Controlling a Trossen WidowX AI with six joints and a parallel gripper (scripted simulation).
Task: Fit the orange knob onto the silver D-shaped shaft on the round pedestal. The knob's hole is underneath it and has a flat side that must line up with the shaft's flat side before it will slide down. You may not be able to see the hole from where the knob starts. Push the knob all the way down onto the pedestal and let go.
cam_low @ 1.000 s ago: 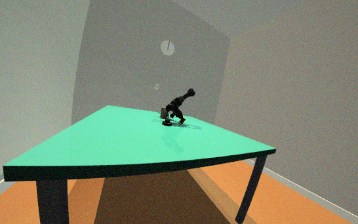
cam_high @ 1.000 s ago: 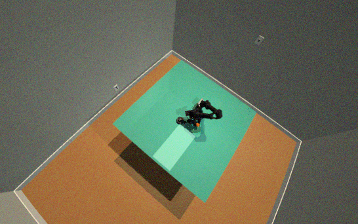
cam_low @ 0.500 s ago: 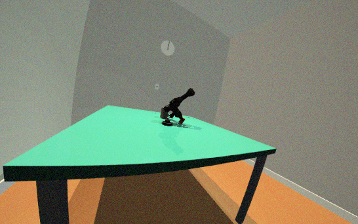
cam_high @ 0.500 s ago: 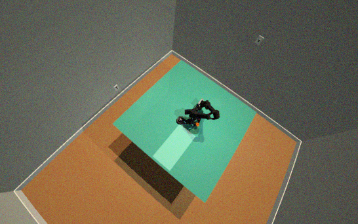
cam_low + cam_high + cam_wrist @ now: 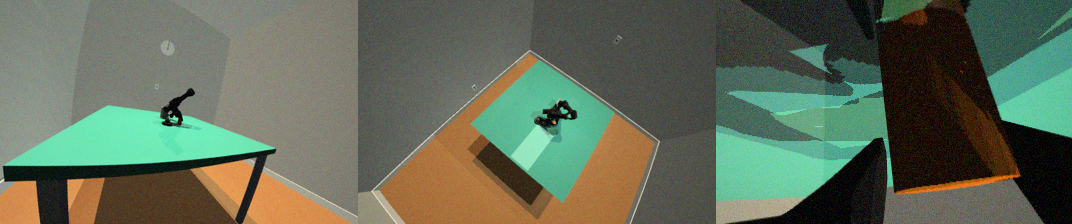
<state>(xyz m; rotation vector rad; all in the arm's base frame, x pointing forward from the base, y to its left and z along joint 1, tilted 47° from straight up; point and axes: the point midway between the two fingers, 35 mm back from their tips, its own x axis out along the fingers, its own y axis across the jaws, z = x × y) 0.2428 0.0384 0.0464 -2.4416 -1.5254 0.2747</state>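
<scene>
Now: gripper tip 1 cm past the orange knob, 2 cm to the left of it and 1 cm below it. Also, from my gripper tip: round pedestal: 5 cm ahead, 19 cm to the right.
</scene>
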